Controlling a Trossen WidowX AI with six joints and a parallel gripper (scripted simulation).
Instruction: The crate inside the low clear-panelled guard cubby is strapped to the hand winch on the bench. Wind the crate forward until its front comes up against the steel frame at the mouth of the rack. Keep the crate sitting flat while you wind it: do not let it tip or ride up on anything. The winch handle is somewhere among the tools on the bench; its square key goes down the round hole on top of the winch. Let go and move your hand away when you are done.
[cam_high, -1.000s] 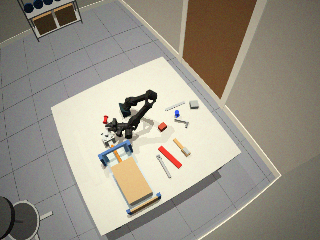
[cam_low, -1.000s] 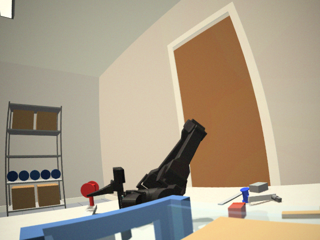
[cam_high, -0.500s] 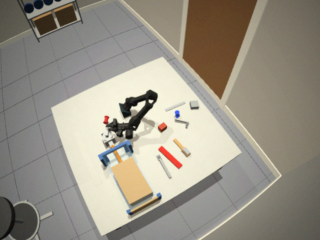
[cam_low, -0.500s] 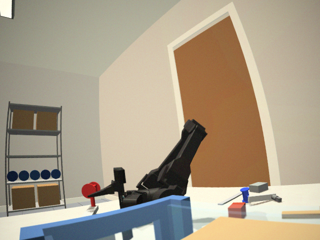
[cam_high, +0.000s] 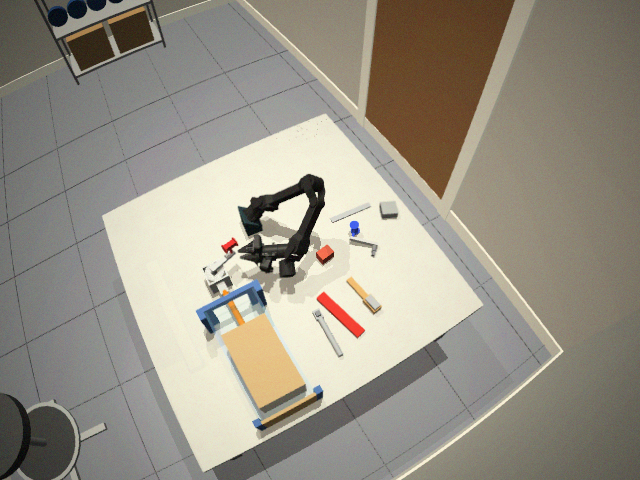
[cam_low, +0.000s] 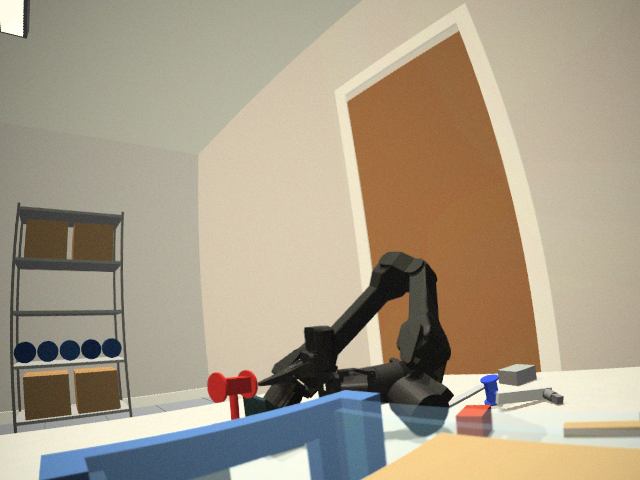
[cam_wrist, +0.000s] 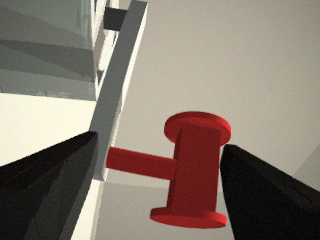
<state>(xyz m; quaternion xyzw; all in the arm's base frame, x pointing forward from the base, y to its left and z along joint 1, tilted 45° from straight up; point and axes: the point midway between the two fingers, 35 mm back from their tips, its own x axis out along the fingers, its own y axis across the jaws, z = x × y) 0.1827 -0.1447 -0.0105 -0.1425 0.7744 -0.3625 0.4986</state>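
The red grip lies 4 cm behind my gripper tip, 2 cm to the right of it and 1 cm above it. Round my gripper tip: red bar 39 cm ahead, 23 cm to the left, 13 cm below; crank with blue knob 49 cm to the left, 16 cm ahead, 11 cm below; winch 12 cm to the right, 10 cm below, 3 cm behind.
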